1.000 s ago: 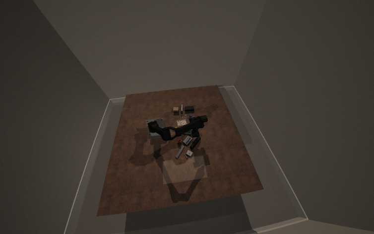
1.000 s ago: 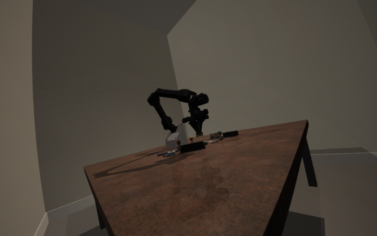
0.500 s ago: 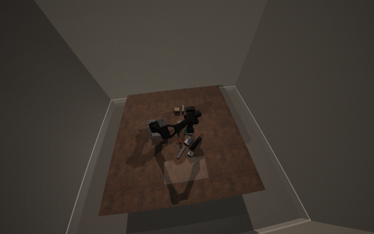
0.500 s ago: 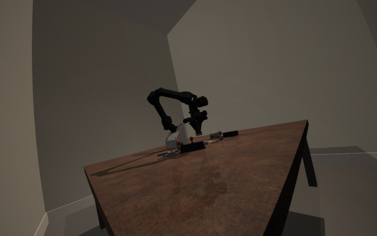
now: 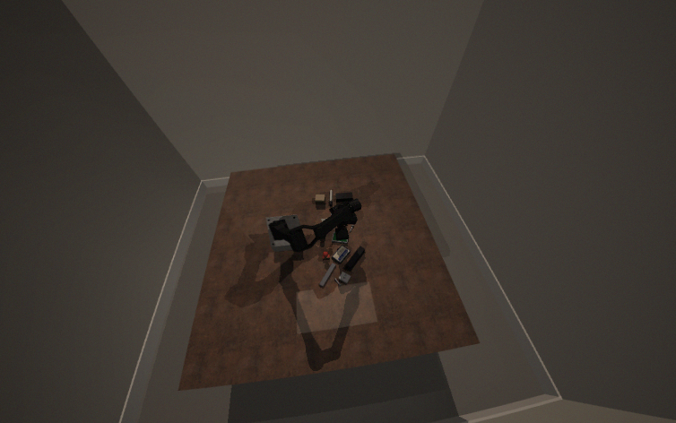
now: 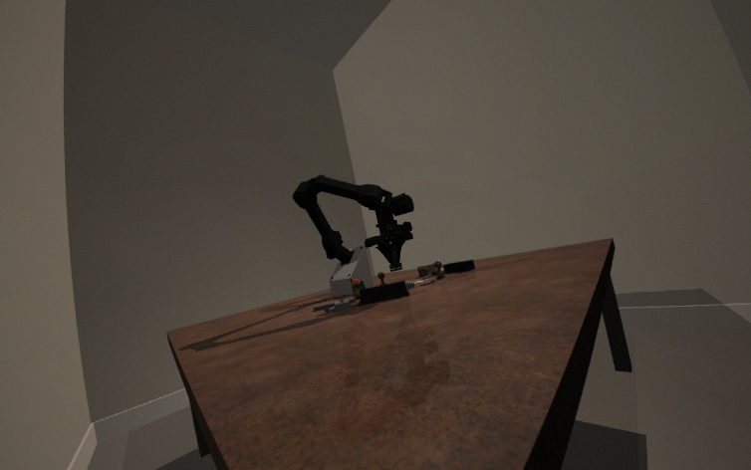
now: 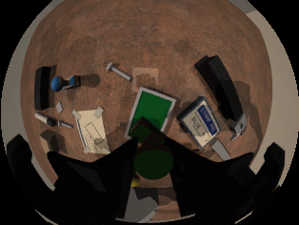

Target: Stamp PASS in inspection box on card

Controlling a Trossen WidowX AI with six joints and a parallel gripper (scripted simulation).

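Now: gripper tip 8 cm above the green ink pad. From my gripper tip the other things lie so: yellow-knobbed stamp 11 cm behind, 7 cm below, 3 cm to the left; then blue-and-white box 10 cm to the right, 7 cm below, 2 cm behind; then green-knobbed stamp right at my gripper tip.
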